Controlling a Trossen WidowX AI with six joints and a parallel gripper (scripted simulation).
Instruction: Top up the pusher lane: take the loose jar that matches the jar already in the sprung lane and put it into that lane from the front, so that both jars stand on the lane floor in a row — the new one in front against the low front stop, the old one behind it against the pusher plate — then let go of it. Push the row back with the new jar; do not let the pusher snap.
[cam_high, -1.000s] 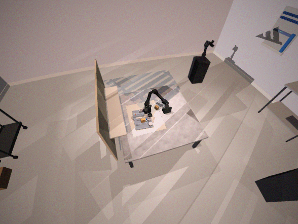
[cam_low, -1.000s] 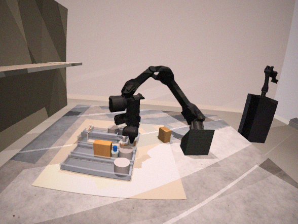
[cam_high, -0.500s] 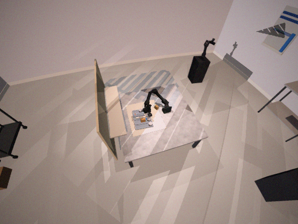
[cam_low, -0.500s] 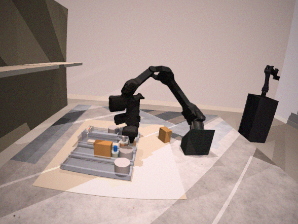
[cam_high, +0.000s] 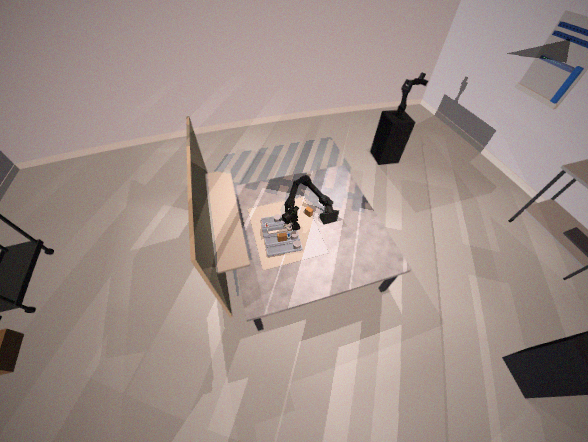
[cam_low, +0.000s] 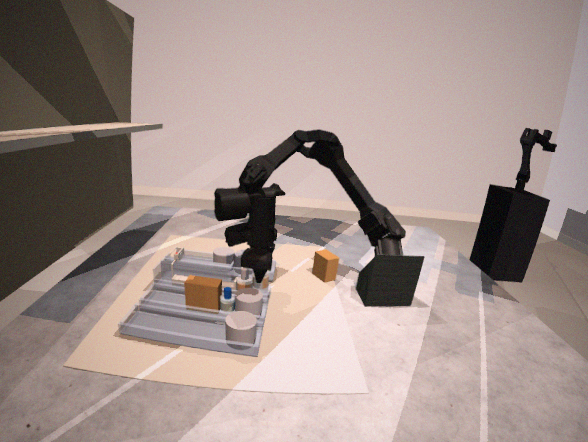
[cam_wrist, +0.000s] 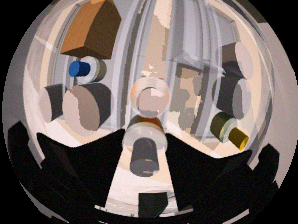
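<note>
The orange box is 110 mm ahead of my gripper tip, 80 mm to the left of it and 20 mm below it.
</note>
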